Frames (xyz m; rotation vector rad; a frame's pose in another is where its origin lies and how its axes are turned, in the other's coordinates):
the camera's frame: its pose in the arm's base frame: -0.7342 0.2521 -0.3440 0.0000 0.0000 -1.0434
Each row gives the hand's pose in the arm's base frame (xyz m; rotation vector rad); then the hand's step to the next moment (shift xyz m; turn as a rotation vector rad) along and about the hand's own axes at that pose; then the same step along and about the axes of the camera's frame.
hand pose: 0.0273 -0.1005 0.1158 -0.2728 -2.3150 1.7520
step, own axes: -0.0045 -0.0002 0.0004 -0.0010 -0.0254 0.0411
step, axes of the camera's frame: 0.0036 0.0028 -0.0002 0.0332 -0.0323 0.0136
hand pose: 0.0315 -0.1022 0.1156 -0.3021 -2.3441 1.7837
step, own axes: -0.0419 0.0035 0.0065 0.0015 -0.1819 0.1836
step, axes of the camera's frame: 0.0337 0.0253 -0.0059 0.1577 -0.1606 0.1270
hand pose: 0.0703 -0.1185 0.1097 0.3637 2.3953 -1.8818
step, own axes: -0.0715 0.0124 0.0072 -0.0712 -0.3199 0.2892
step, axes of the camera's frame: 0.0483 0.0547 0.0010 0.2957 -0.2069 0.2466
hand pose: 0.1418 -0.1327 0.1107 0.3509 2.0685 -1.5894
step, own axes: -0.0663 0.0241 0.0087 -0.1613 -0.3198 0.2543
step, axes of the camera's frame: 0.0306 0.0626 0.0139 0.2933 -0.1273 0.3013
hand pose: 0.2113 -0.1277 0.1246 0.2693 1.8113 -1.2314
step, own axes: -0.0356 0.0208 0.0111 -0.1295 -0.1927 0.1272
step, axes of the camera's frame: 0.0101 0.0394 0.0131 0.1520 -0.0576 0.2089
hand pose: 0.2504 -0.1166 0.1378 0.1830 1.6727 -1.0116
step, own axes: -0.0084 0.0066 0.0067 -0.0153 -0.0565 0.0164
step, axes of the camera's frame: 0.0038 0.0115 0.0036 0.0274 -0.0340 0.0422
